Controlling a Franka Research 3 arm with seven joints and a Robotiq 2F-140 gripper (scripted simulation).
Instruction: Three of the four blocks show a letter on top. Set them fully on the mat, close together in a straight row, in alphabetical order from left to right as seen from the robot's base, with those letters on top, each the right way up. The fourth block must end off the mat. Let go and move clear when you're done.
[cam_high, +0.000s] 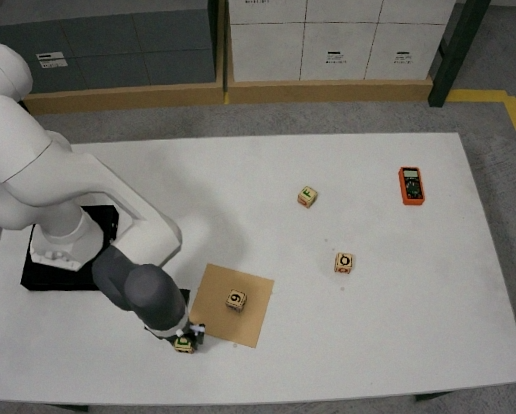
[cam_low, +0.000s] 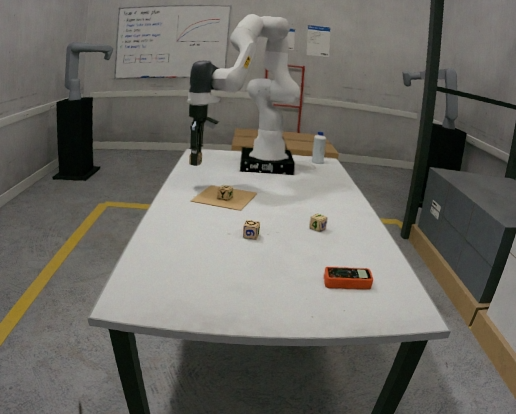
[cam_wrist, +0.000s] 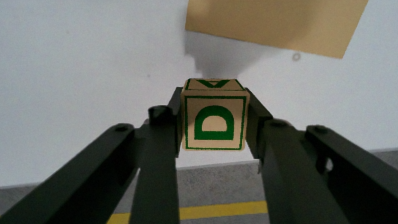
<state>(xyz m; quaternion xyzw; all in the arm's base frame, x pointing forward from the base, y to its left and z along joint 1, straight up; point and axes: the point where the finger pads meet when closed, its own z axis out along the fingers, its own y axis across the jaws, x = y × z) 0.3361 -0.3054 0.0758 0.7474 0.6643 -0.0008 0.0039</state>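
Right now my hand is 100 mm short of the tan mat, 130 mm to the right of it and 130 mm above it. From my hand the other things lie so: orange multimeter (680 mm ahead, 500 mm to the left, 110 mm below); block (10 mm below); white bottle (530 mm behind, 580 mm to the left, 50 mm below).
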